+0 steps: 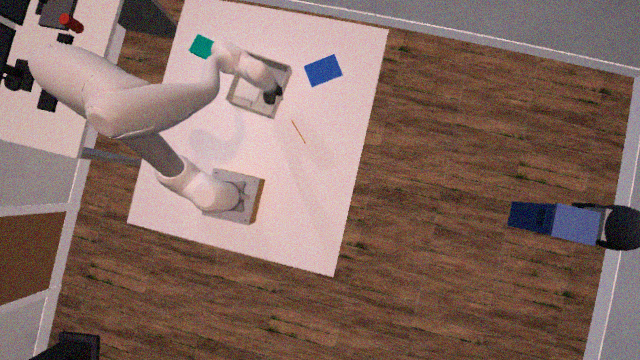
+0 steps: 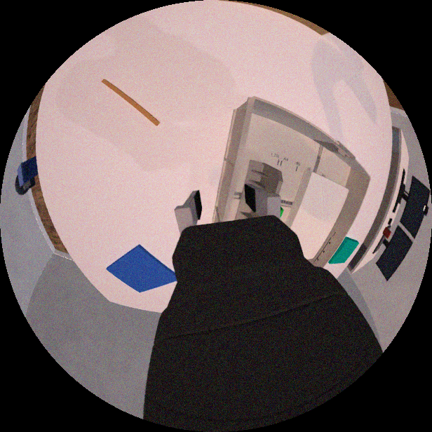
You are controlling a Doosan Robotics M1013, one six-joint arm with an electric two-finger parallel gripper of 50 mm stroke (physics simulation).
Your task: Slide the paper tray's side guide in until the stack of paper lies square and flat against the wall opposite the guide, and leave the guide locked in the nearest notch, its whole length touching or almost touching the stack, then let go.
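Frame: origin at the arm's base, x ahead, y left, z up, level; millimetres.
Seen in the pictures: gripper, fingertip midpoint: (image 1: 278, 98).
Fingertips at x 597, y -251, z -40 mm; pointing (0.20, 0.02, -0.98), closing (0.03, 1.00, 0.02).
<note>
Pixels of each thing's top centre, then the offset from my fingertips to it. "spot": a spot on its surface instead. Level surfaces: height alone.
- beige paper tray at a spot on its surface: (image 1: 252, 111) spot: dx -62, dy +176, dz -50 mm
- white paper stack at its top centre: (image 1: 250, 82) dx +116, dy +194, dz -34 mm
- blue sheet at its top centre: (image 1: 323, 70) dx +218, dy -262, dz -67 mm
- thin orange stick at its top centre: (image 1: 298, 131) dx -180, dy -120, dz -68 mm
- teal block at its top centre: (image 1: 205, 48) dx +364, dy +521, dz -57 mm
- same table at its surface level: dz -74 mm
The beige paper tray (image 1: 252, 111) (image 2: 232, 145) lies on the white table. A white paper stack (image 1: 245, 91) (image 2: 322, 207) lies inside, near the tray wall farther from the fingers; whether it is square and flat there is unclear. The side guide (image 2: 300, 195) shows as a beige strip along the stack's finger-side edge. Its lower part and any gap to the stack are partly hidden. A small green part (image 2: 281, 211) shows beside the right finger. My gripper (image 1: 278, 93) (image 2: 222, 195) is open and empty, above the tray's near side wall, with one finger over the tray interior.
A blue sheet (image 1: 323, 70) (image 2: 140, 268) and a thin orange stick (image 1: 298, 131) (image 2: 131, 102) lie outside the tray. A teal block (image 1: 201, 46) (image 2: 343, 250) lies beyond the stack side. The robot's base plate (image 1: 245, 215) stands on the same table (image 1: 300, 240).
</note>
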